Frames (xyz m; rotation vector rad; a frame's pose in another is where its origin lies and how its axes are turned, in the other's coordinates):
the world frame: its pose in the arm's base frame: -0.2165 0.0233 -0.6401 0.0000 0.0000 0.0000
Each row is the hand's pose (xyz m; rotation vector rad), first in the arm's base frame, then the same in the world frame.
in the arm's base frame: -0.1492 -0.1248 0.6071 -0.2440 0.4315 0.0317
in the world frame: 0.0673 -0.1481 1.2472 -0.2440 0.4315 0.0317
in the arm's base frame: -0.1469 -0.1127 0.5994 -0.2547 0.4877 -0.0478
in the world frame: 0.0696 -0.1360 1.2395 -0.2547 0.4877 -0.0478
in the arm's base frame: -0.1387 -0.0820 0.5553 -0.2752 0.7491 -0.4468
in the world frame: 0.0778 -0.1053 1.1954 -0.2752 0.7491 -0.4468
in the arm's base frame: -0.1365 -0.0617 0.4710 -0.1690 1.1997 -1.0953
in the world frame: 0.0800 -0.0850 1.1111 -0.1690 1.1997 -1.0953
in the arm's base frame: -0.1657 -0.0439 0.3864 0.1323 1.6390 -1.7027
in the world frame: 0.0508 -0.0672 1.0265 0.1323 1.6390 -1.7027
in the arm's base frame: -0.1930 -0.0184 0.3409 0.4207 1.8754 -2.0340
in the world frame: 0.0235 -0.0417 0.9810 0.4207 1.8754 -2.0340
